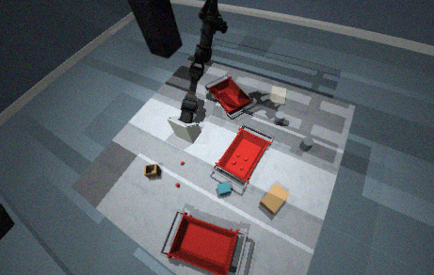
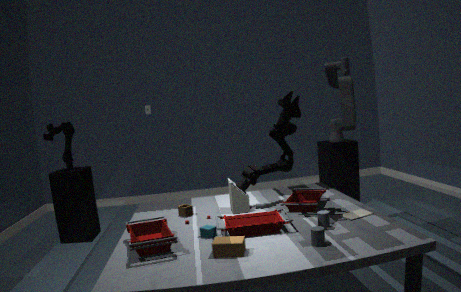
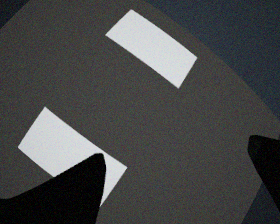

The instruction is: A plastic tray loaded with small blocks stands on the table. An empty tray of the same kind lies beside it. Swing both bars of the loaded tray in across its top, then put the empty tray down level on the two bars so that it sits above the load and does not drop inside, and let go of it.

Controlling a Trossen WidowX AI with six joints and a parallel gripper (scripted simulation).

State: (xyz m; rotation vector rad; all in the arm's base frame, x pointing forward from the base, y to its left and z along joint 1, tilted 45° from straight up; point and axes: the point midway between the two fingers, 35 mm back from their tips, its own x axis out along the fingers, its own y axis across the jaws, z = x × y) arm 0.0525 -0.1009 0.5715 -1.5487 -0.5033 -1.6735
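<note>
Right now the teal block is 33 cm ahead of my gripper tip, 55 cm to the right of it and 61 cm below it. The rest, counted from my gripper tip: pale sheet: 32 cm ahead, 18 cm to the left, 63 cm below; then small brown box: 7 cm behind, 67 cm to the right, 62 cm below; then red plastic tray: 4 cm ahead, 59 cm below.
</note>
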